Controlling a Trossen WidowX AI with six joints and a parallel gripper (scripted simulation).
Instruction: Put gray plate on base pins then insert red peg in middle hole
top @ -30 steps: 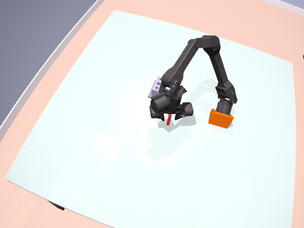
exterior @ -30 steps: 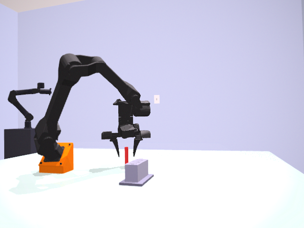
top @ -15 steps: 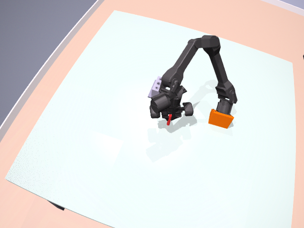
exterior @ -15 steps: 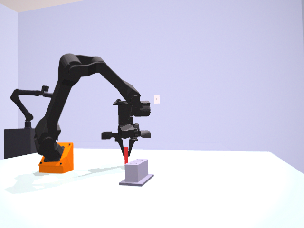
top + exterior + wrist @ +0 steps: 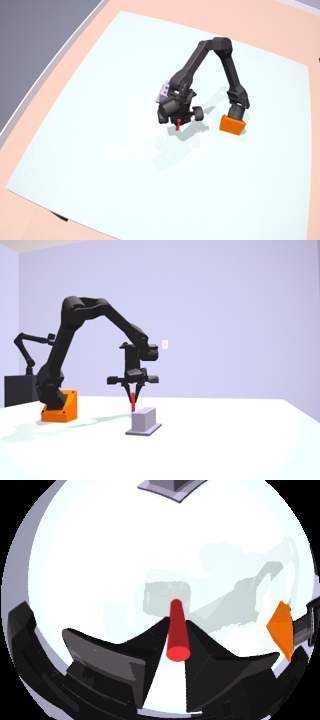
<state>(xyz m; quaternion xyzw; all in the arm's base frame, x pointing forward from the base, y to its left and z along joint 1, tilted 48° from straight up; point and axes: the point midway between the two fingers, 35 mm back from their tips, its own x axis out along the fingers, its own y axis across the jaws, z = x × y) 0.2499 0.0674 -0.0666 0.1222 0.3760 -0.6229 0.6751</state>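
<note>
My gripper tip is 18 cm to the left of the gray plate and 9 cm short of it. From my gripper tip the other things lie so: base 18 cm to the right, 9 cm ahead, 4 cm below; then red peg right at my gripper tip.
</note>
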